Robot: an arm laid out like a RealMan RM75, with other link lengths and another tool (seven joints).
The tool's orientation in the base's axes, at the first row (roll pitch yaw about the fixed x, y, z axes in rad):
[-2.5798 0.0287 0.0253]
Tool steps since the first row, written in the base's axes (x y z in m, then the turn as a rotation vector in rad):
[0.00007 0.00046 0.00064 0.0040 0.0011 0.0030]
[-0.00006 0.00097 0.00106 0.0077 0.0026 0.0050]
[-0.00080 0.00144 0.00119 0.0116 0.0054 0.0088]
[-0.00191 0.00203 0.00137 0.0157 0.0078 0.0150]
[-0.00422 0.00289 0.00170 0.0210 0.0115 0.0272]
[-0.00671 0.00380 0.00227 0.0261 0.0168 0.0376]
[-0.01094 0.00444 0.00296 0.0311 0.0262 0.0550]
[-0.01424 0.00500 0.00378 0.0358 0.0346 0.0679]
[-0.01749 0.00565 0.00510 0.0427 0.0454 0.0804]
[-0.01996 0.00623 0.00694 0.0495 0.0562 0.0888]
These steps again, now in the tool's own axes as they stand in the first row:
[0.00006 -0.00073 -0.00030 0.0039 -0.0025 -0.0021]
[-0.00007 -0.00139 -0.00038 0.0076 -0.0048 -0.0031]
[-0.00080 -0.00186 -0.00021 0.0115 -0.0092 -0.0050]
[-0.00190 -0.00246 -0.00001 0.0155 -0.0145 -0.0091]
[-0.00419 -0.00338 0.00026 0.0205 -0.0241 -0.0177]
[-0.00667 -0.00447 0.00035 0.0254 -0.0341 -0.0239]
[-0.01090 -0.00540 0.00027 0.0302 -0.0513 -0.0338]
[-0.01421 -0.00633 0.00000 0.0347 -0.0652 -0.0404]
[-0.01748 -0.00761 -0.00065 0.0415 -0.0810 -0.0455]
[-0.01999 -0.00909 -0.00180 0.0483 -0.0945 -0.0471]

